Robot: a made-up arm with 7 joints.
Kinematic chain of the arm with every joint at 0, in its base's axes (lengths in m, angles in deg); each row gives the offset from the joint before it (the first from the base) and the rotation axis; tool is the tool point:
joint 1: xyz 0 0 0 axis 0 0.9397 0.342
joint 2: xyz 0 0 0 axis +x
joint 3: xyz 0 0 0 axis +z
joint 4: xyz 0.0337 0 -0.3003 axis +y
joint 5: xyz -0.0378 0 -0.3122 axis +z
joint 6: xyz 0 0 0 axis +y
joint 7: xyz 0 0 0 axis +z
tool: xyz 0 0 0
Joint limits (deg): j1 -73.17..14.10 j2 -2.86..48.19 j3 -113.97..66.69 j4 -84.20..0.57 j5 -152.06..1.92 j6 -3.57..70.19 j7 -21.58..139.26
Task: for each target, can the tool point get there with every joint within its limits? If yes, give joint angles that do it. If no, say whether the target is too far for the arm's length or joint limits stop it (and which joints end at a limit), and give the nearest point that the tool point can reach.
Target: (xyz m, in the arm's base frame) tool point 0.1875 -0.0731 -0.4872
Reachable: yes | joints -21.04 31.78 -86.56 -75.85 -108.34 34.57 25.59
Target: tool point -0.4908 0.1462 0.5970
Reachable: no: too far | nearest point 0.2286 0.3696 0.2521 | short by 0.828 m
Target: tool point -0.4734 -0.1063 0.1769
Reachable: no: joint limits stop it (at a limit: joint 1, joint 2, joint 3, joint 4) | nearest point -0.1877 -0.3430 -0.3156 | short by 0.617 m
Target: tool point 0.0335 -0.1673 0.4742
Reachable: no: joint limits stop it (at a limit: joint 1, joint 2, joint 4) | nearest point 0.3915 0.1168 0.2924 | short by 0.492 m
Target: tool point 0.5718 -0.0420 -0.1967
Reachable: yes | joints -55.88 8.76 1.99 -34.57 -19.70 4.53 89.08
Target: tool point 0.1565 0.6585 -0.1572
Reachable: no: too far | nearest point 0.1428 0.5417 -0.1649 | short by 0.118 m
